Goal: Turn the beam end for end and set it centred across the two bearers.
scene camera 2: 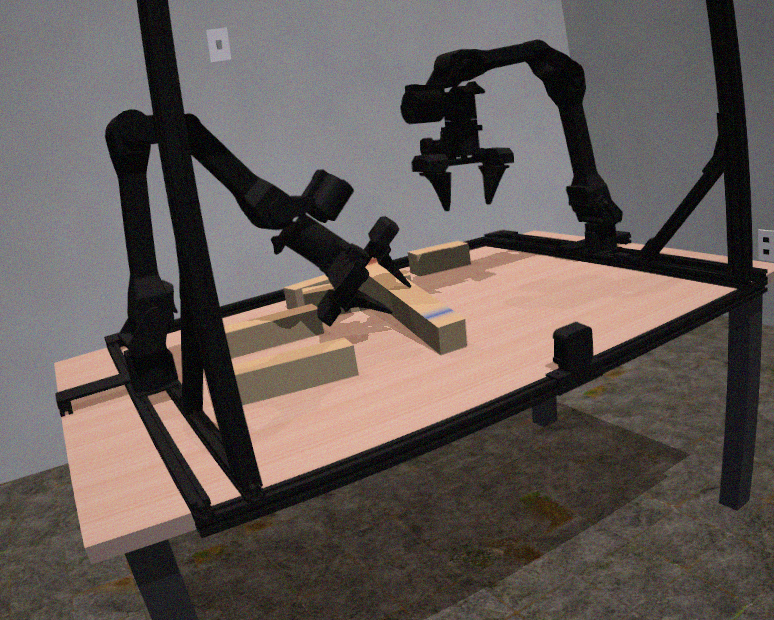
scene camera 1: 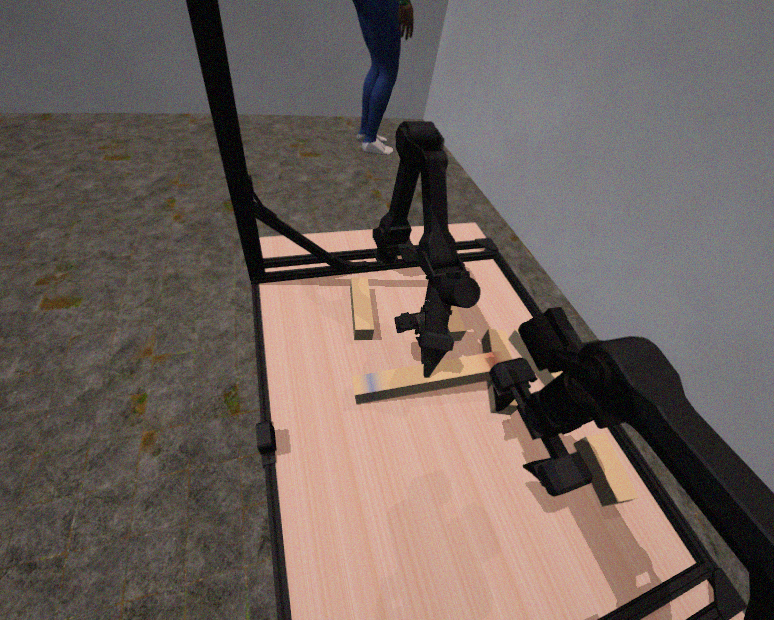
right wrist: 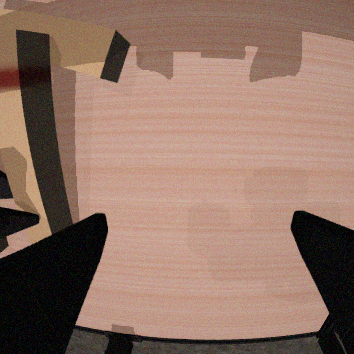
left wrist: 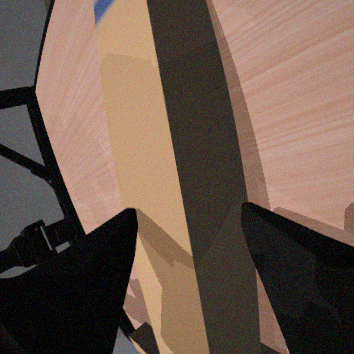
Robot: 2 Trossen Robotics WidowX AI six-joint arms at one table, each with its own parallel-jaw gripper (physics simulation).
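Frame: origin at the left arm's base, x right, y back, z down, level; centimetres.
Seen in the pictures: left gripper, fingertip midpoint: (scene camera 2: pixel 401 299) (scene camera 1: pixel 425 374) (right wrist: pixel 36 204) (left wrist: pixel 189 214); right gripper, fingertip midpoint: (scene camera 2: pixel 468 207) (scene camera 1: pixel 511 437) (right wrist: pixel 201 222); left arm's base, origin of the base link: (scene camera 2: pixel 154 386) (scene camera 1: pixel 385 256); right arm's base, origin of the base link: (scene camera 2: pixel 602 250) (left wrist: pixel 71 226).
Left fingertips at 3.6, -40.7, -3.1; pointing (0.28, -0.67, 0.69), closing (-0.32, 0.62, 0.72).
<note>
Pixels of each thing's top centre, then the offset from my left fingertips to it, as dx, dy, dz. "spot": a spot on its surface instead.
- wooden block, middle of its top: (right wrist: pixel 25 33) (scene camera 2: pixel 355 281) (scene camera 1: pixel 503 364) -19.2, -1.6, +0.1
- separate block, middle of its top: (scene camera 2: pixel 438 247) (scene camera 1: pixel 611 465) -30.4, -27.5, +0.4
- small black box, surface spot: (scene camera 2: pixel 573 348) spot: +34.7, -3.9, +1.7
The beam (scene camera 1: pixel 400 376) (scene camera 2: pixel 413 303) (left wrist: pixel 145 150) (right wrist: pixel 37 110) lies slantwise, its blue-striped end low near the table, its red-striped end over a wooden block (scene camera 1: pixel 500 345) (right wrist: pixel 90 45). My left gripper (scene camera 1: pixel 432 361) (scene camera 2: pixel 399 299) (left wrist: pixel 189 214) is shut on the beam's middle part, one finger against each side. My right gripper (scene camera 1: pixel 513 437) (scene camera 2: pixel 467 206) (right wrist: pixel 201 222) is open and empty, above the table beyond the red end. Two roughly parallel blocks, which look like the bearers, lie apart from the beam: one block (scene camera 1: pixel 361 316) (scene camera 2: pixel 297 368) and another block (scene camera 1: pixel 458 328) (scene camera 2: pixel 274 332), partly hidden in scene camera 1.
A separate block (scene camera 1: pixel 610 468) (scene camera 2: pixel 439 259) lies near the far edge in scene camera 2. Further wood shows beside the red end, partly hidden by the arms. A black frame rail (scene camera 2: pixel 413 429) edges the table, and a small black box (scene camera 1: pixel 265 437) (scene camera 2: pixel 573 348) is mounted on it.
</note>
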